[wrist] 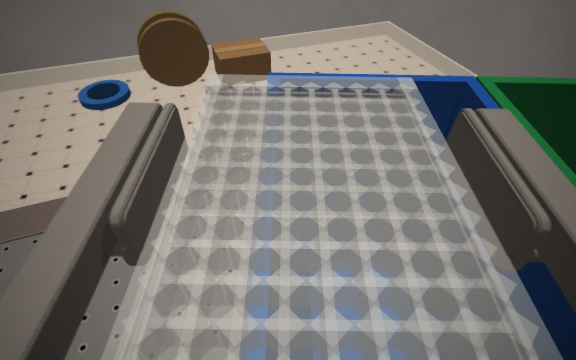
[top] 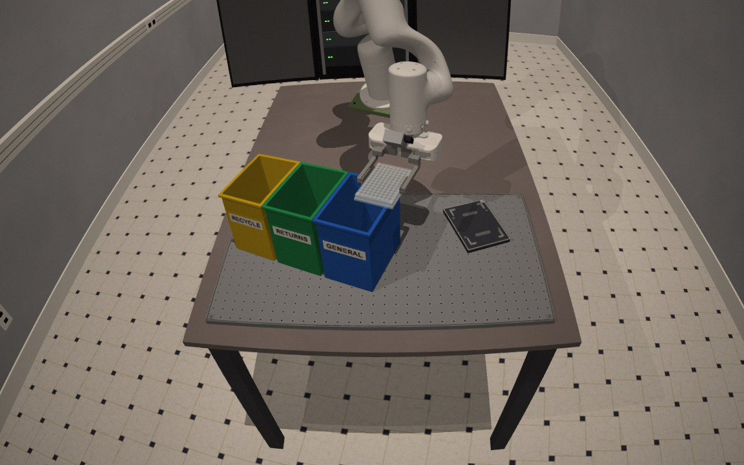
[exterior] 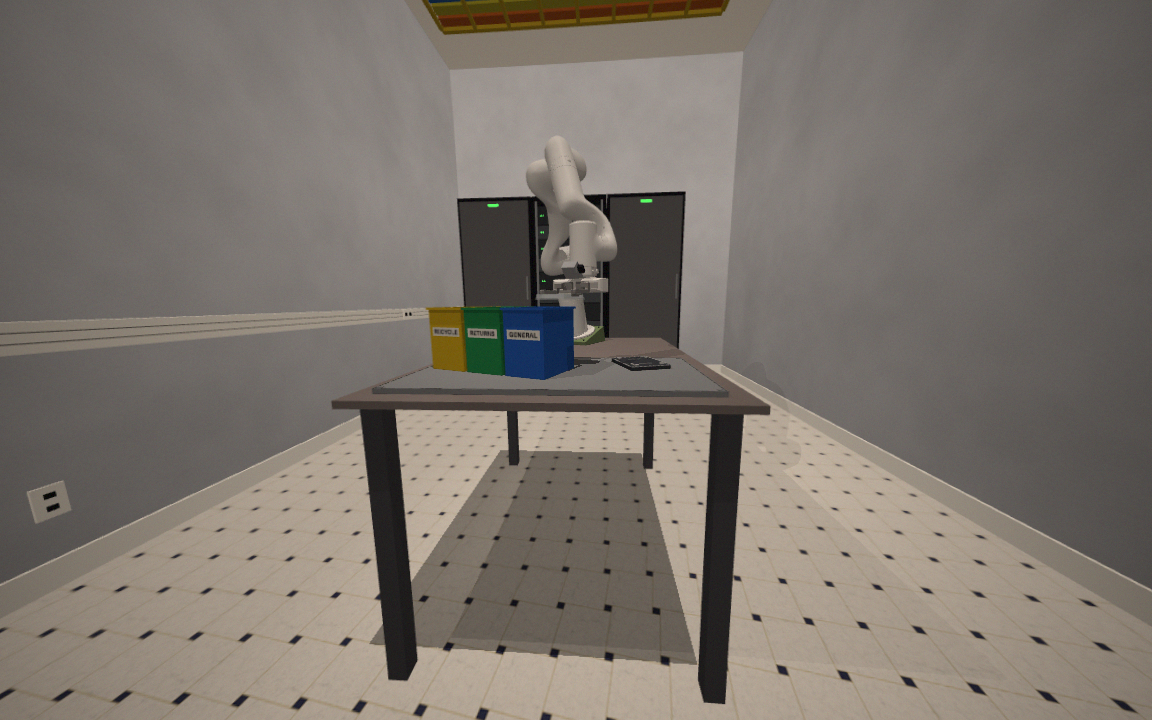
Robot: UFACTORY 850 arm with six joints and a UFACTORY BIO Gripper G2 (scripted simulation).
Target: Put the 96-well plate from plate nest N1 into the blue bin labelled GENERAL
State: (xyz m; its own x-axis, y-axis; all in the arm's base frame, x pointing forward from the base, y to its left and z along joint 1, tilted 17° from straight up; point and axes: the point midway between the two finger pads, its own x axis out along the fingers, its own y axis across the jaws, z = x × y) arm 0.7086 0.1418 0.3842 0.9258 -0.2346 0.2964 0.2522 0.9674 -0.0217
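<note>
The blue bin labelled GENERAL lies 13 cm below my hand, 5 cm to the right of it and 3 cm ahead of it. Round my hand: clear 96-well plate (1 cm below); green returns bin (18 cm to the right, 13 cm below, 1 cm behind); black plate nest N1 (22 cm to the left, 21 cm below, 12 cm behind).
</note>
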